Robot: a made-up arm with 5 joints. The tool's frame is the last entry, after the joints.
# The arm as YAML. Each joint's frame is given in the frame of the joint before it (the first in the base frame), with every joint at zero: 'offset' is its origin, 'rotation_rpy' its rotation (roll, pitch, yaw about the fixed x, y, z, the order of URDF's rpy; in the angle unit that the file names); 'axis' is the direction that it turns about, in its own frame. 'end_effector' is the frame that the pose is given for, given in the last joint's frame.
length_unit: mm
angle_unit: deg
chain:
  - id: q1
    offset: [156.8, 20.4, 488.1]
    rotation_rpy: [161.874, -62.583, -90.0]
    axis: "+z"
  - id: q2
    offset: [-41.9, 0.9, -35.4]
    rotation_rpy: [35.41, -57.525, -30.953]
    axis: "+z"
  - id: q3
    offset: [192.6, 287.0, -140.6]
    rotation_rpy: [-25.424, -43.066, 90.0]
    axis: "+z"
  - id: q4
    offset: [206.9, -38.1, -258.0]
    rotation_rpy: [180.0, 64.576, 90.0]
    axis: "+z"
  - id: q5
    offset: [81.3, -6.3, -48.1]
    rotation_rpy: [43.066, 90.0, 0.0]
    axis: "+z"
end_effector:
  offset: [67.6, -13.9, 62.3]
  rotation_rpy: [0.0, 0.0, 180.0]
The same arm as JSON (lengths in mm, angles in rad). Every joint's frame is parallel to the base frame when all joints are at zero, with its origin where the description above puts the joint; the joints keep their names.
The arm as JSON. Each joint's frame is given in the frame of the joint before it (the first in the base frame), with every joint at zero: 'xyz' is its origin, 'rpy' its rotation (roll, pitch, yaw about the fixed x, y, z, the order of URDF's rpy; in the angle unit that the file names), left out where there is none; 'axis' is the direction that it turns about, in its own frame. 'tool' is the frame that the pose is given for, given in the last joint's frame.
{"units": {"length": "mm", "angle": "rad"}, "joints": [
  {"name": "q1", "type": "revolute", "origin": {"xyz": [156.8, 20.4, 488.1]}, "axis": [-0.31111, -0.843626, -0.437614]},
  {"name": "q2", "type": "revolute", "origin": {"xyz": [10.2, 49.4, -21.6]}, "axis": "-z"},
  {"name": "q3", "type": "revolute", "origin": {"xyz": [-287.0, -192.6, 140.6]}, "axis": [0.616714, 0.42931, -0.659815]},
  {"name": "q4", "type": "revolute", "origin": {"xyz": [-299.1, -145.2, 17.0]}, "axis": "-y"},
  {"name": "q5", "type": "revolute", "origin": {"xyz": [-50.9, 48.1, 63.7]}, "axis": "+z"}
], "tool": {"origin": {"xyz": [13.9, 67.6, 62.3], "rpy": [0.0, 0.0, -1.5708]}}}

